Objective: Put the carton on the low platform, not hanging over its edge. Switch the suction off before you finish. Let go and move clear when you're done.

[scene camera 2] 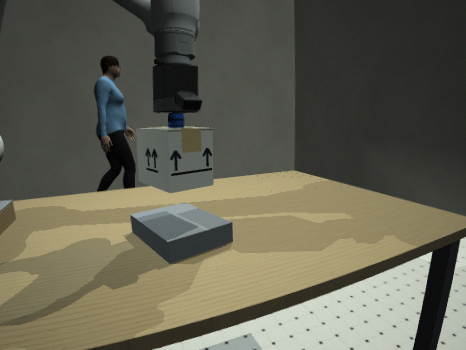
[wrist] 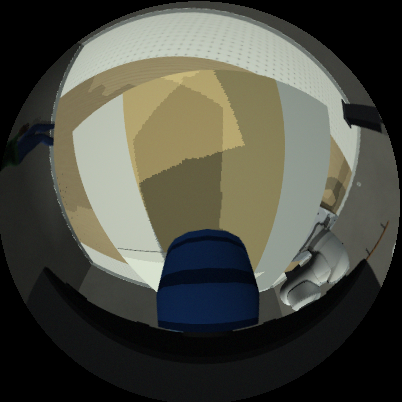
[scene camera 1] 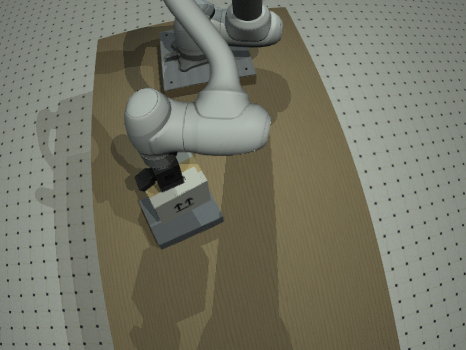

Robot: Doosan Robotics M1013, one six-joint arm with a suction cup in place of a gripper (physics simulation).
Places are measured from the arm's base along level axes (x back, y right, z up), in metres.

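Where they show: hand, its tool point: (wrist: 205,239); arm's base, origin of its link: (wrist: 315,236) (scene camera 1: 197,50).
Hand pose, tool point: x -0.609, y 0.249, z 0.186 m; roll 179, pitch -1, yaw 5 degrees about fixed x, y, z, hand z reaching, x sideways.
Each offset is from my tool point to the centre of the thing. Level surfaces: height alone.
The carton @[dx +0.007, dy -0.007, dz -0.052 m] (scene camera 1: 196,200) (scene camera 2: 192,165) (wrist: 190,125) is a white box with black arrows and tan tape along its top. It hangs upright from my gripper's blue suction cup (scene camera 2: 176,120) (wrist: 208,280), which sits on its top face. In scene camera 1 the cup is hidden by the black tool body. The low platform @[dx +0.009, dy +0.000, dz -0.227 m] (scene camera 1: 187,232) (scene camera 2: 202,242) is a flat grey block on the table. In scene camera 2 a gap shows between the carton's bottom and the platform, with the carton above its rear part. The carton is turned relative to the platform's edges.
The wooden table @[dz -0.251 m] (scene camera 1: 320,225) (scene camera 2: 300,255) carries the platform and the arm's grey base plate (scene camera 1: 210,78). A person in a blue top (scene camera 2: 114,105) is in the background beyond the table. A dark table leg (scene camera 2: 440,290) stands at the right in scene camera 2.
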